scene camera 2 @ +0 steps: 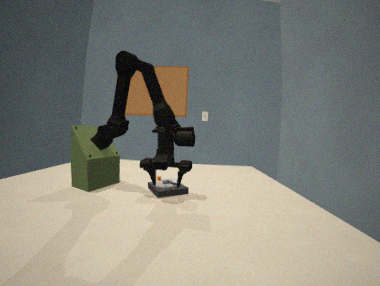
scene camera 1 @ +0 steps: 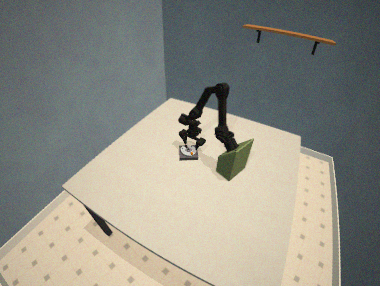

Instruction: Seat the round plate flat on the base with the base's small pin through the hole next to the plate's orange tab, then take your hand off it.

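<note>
The round pale plate lies on the dark square base. Its orange tab is at the near right of the plate in scene camera 1 and at its far left in scene camera 2. The small pin and the hole are too small to make out, and I cannot tell whether the plate is fully flat. My gripper is open and points down, its fingertips low over the base, on either side of the plate's middle, with nothing held between them.
The arm is mounted on a green wedge-shaped block, to the right of the base in scene camera 1 and to the left in scene camera 2. Both stand on the pale table. An orange rail is on the wall.
</note>
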